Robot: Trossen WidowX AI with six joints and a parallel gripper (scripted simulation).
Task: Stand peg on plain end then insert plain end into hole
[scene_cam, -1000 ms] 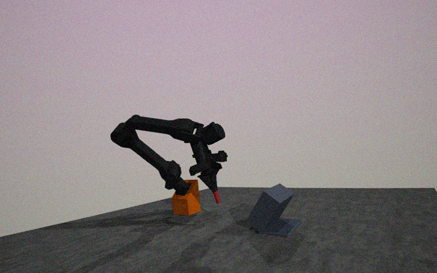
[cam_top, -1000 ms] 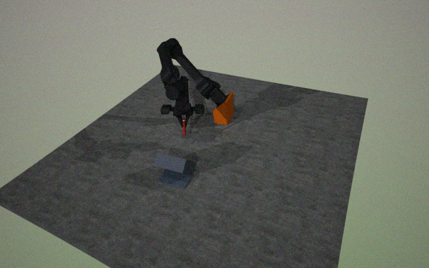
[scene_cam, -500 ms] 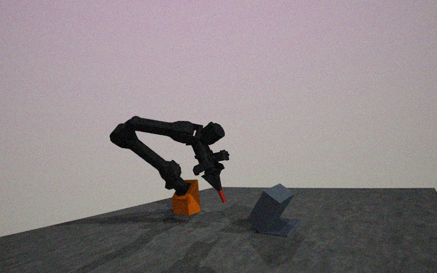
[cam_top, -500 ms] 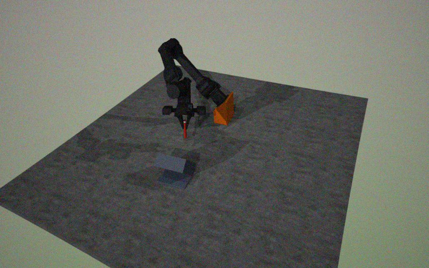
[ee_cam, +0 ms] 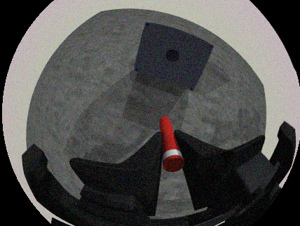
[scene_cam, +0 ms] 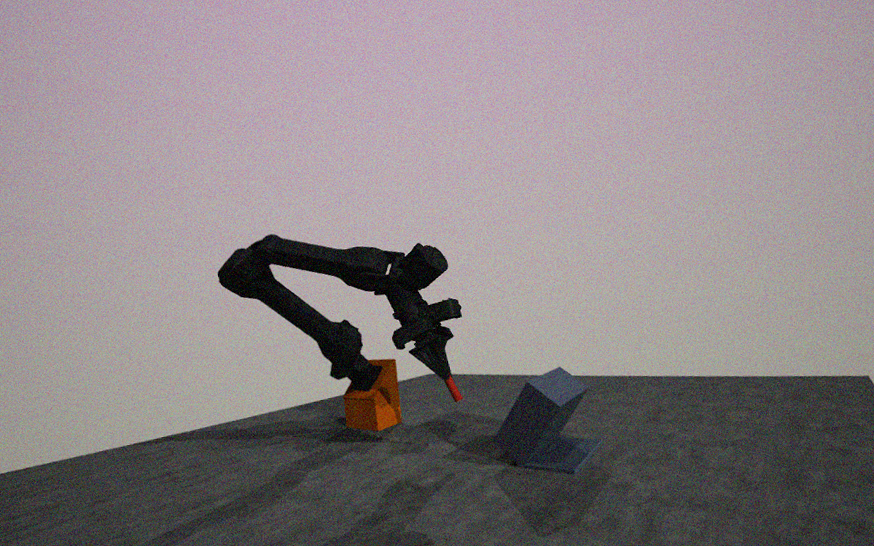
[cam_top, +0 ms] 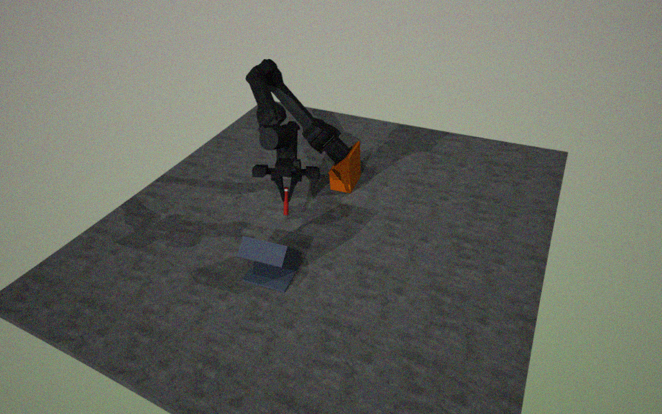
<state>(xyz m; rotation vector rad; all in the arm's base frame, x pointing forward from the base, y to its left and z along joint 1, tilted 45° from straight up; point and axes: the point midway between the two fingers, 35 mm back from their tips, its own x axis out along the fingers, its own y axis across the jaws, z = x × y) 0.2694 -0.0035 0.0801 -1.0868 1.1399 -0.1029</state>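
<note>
My gripper tip is 150 mm short of the grey-blue sloped panel, 60 mm above it and 30 mm to the right of it. From my gripper tip the other things lie so: flat foot plate (180 mm ahead, 110 mm below, 30 mm to the left); red peg (10 mm behind, 10 mm above).
</note>
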